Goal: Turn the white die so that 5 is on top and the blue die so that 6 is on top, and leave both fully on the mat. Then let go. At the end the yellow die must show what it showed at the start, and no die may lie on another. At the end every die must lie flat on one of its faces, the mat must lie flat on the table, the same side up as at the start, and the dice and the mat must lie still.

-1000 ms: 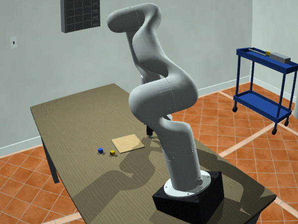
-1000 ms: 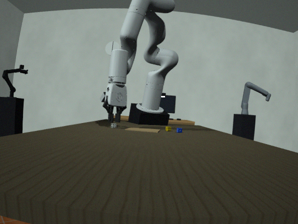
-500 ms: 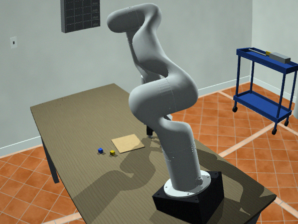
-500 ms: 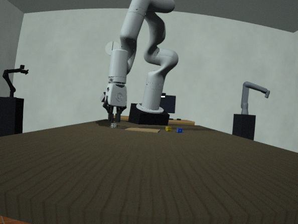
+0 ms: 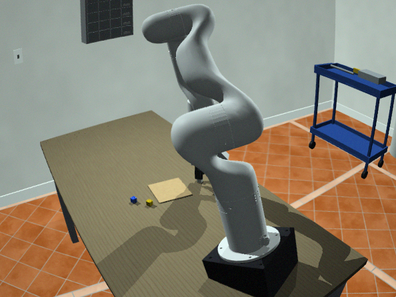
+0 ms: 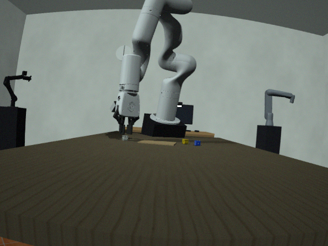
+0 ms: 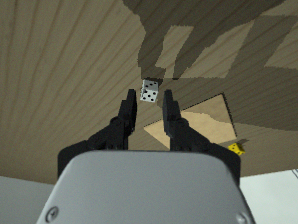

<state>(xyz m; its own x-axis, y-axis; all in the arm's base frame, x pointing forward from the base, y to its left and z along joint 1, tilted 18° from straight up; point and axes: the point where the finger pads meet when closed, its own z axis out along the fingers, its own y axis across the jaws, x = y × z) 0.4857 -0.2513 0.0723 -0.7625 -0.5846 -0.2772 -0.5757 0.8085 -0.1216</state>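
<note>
My gripper is now 40 mm above the white die. Also, from my hand: tan mat 130 mm to the left, 40 mm below, 30 mm ahead; then yellow die 260 mm to the left, 40 mm below, 10 mm ahead; then blue die 290 mm to the left, 60 mm ahead, 40 mm below.
</note>
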